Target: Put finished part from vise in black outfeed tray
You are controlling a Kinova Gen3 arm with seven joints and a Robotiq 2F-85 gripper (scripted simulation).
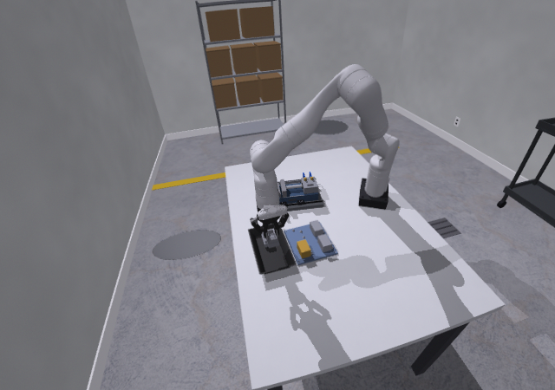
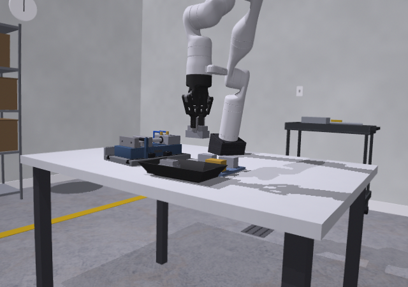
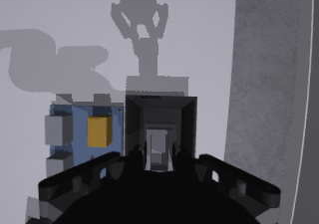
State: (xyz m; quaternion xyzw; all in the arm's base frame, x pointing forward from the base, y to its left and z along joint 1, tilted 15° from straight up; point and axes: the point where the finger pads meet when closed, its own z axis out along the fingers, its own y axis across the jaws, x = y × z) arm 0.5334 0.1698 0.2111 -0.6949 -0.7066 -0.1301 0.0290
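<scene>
Right now the yellow block is 12 cm behind my hand, 1 cm to the right of it and 14 cm below it. The rest, counted from my hand: blue vise 17 cm behind, 36 cm to the right, 13 cm below; then blue fixture plate 17 cm behind, 6 cm to the right, 16 cm below.
</scene>
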